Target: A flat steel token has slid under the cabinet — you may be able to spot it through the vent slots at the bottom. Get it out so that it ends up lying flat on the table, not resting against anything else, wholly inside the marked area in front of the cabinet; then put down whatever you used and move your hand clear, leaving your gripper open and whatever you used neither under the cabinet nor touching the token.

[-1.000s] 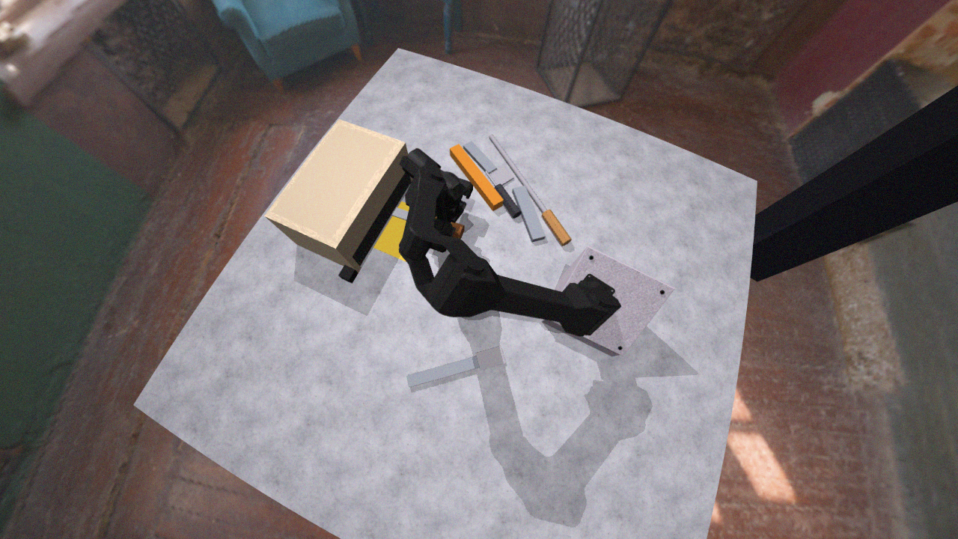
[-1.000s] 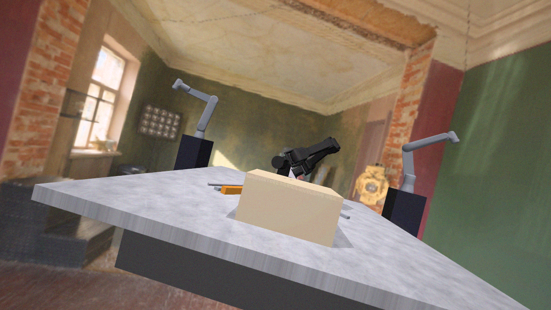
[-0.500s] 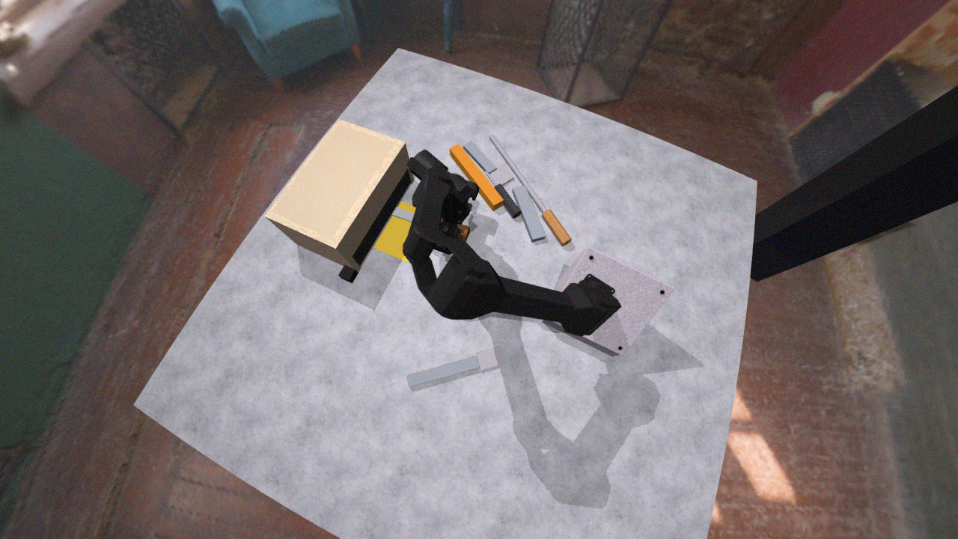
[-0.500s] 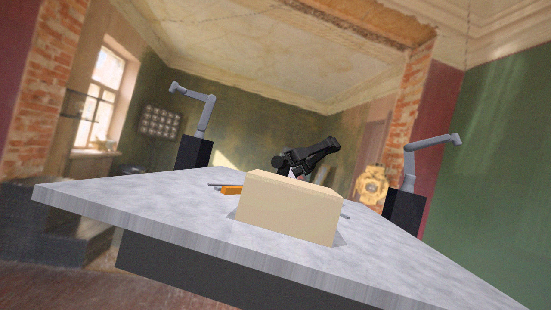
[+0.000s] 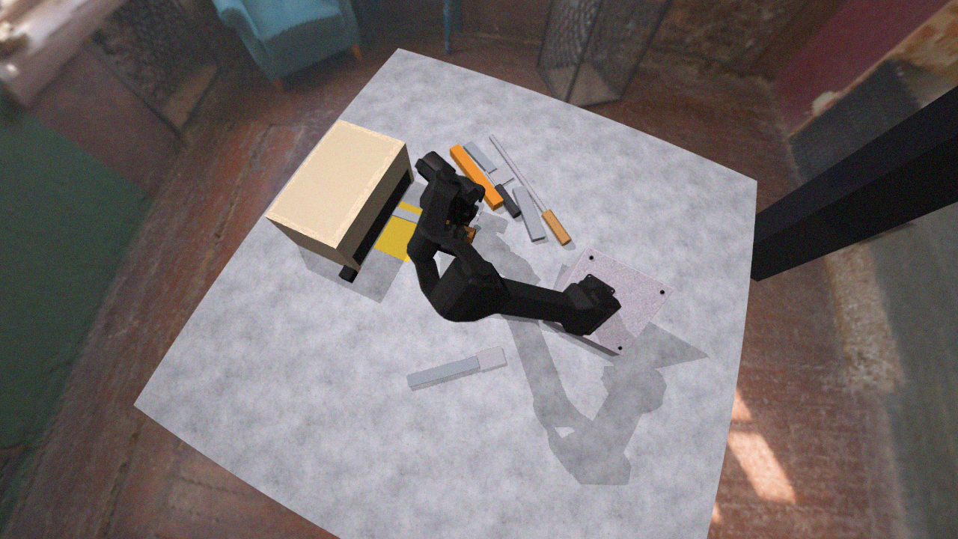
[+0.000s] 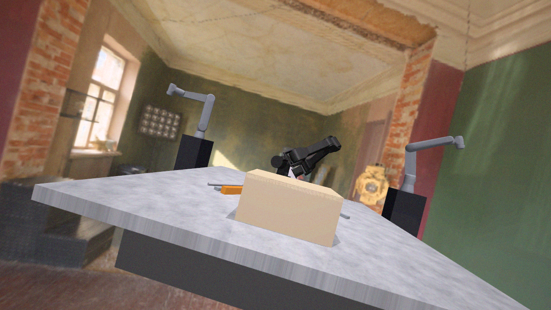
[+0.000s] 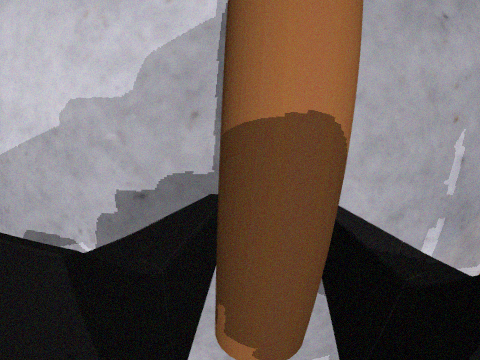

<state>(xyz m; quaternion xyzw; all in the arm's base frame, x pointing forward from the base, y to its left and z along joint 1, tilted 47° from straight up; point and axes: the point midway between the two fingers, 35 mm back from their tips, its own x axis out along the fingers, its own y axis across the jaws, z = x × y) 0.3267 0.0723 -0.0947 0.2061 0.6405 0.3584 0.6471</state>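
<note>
My gripper tip is 15 cm to the left of the grey bar and 12 cm past it. Round my gripper tip: flat grey token 28 cm ahead, 9 cm to the left; orange bar 16 cm to the right, 6 cm ahead, 1 cm above; black-handled tool 16 cm to the right, 2 cm behind.
</note>
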